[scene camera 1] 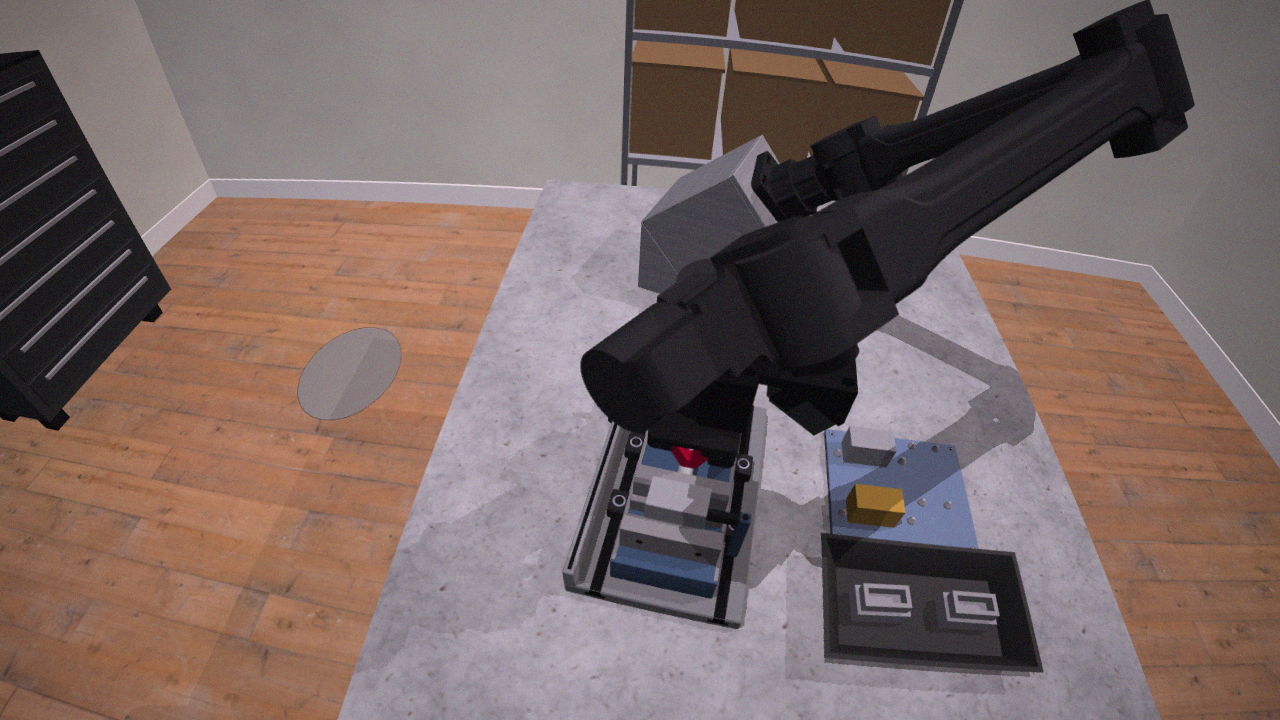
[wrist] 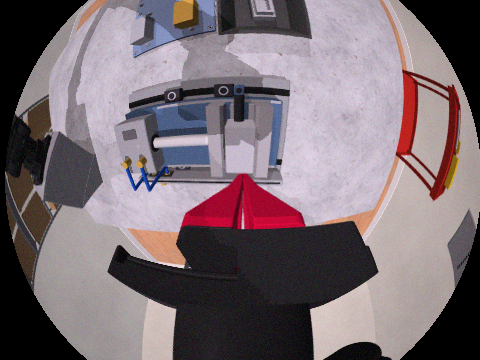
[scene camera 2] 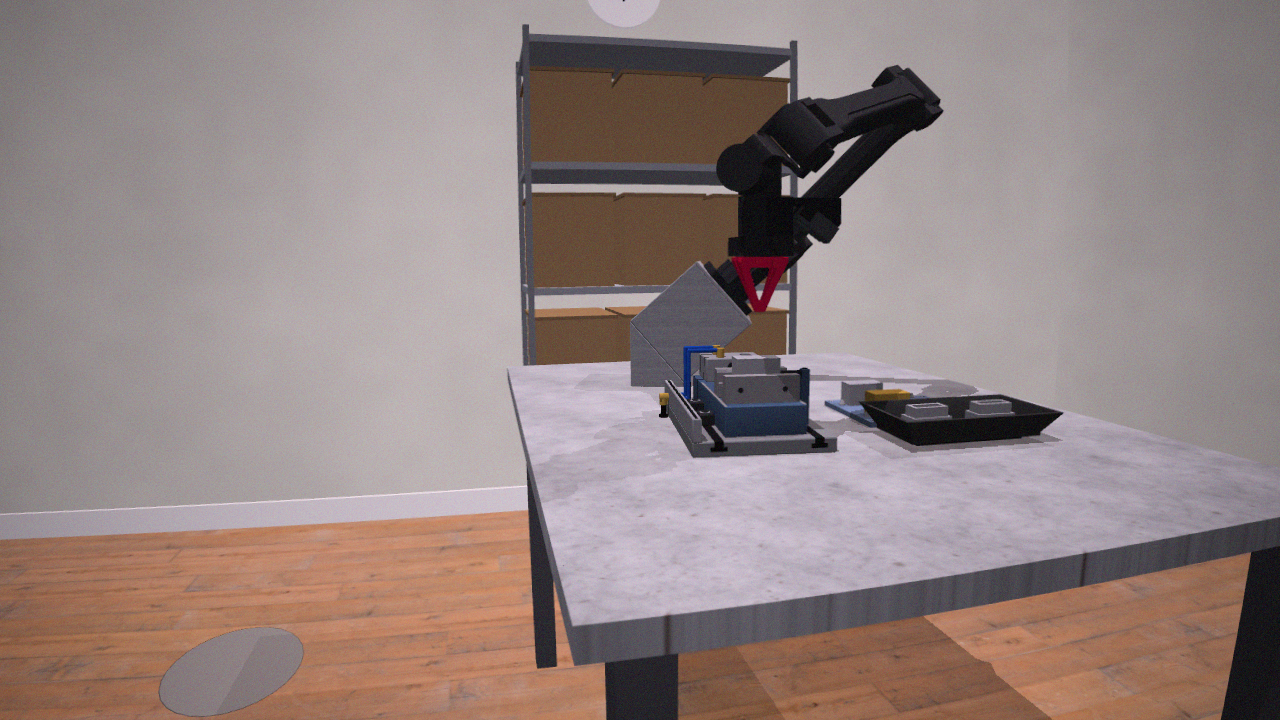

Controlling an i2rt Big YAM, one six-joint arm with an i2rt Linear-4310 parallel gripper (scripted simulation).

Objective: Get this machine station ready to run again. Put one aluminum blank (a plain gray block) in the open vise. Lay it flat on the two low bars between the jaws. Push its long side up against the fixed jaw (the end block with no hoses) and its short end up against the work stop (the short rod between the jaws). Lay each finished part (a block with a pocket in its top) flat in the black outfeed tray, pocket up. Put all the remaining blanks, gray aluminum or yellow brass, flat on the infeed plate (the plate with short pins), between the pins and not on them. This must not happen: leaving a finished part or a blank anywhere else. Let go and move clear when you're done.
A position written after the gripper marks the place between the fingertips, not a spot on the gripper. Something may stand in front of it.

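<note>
Gripper [scene camera 2: 759, 311]. Yellow brass blank [scene camera 1: 870, 505]; with it, the gripper [scene camera 1: 688, 464]. Wrist view, the gripper [wrist: 243, 180].
</note>
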